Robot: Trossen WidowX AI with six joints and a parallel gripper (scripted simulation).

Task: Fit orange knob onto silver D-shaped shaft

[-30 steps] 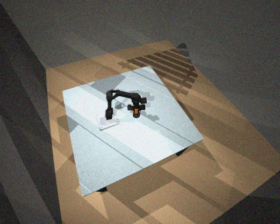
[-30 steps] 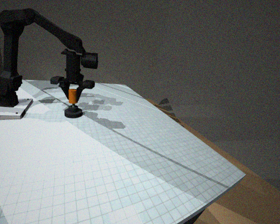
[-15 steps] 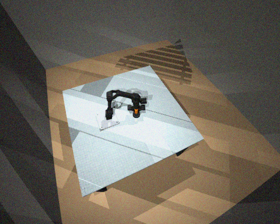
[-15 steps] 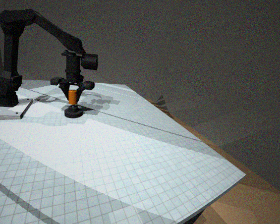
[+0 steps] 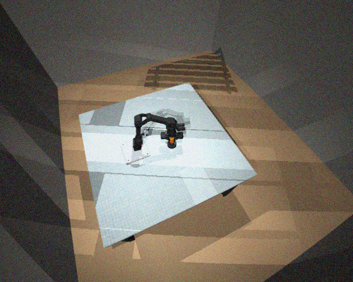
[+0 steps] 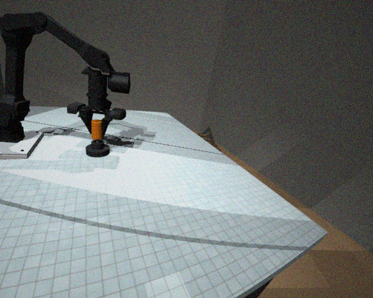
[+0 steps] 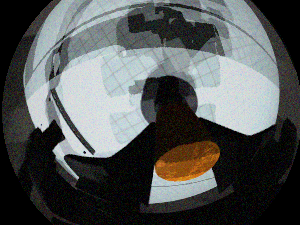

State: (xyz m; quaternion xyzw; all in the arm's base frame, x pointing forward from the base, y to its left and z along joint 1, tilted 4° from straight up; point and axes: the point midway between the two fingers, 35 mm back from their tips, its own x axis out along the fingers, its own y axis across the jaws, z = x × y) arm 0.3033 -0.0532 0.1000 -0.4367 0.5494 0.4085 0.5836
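Now: the orange knob 3 cm above my gripper tip. The rest, counted from my gripper tip: dark round pedestal (4 cm below).
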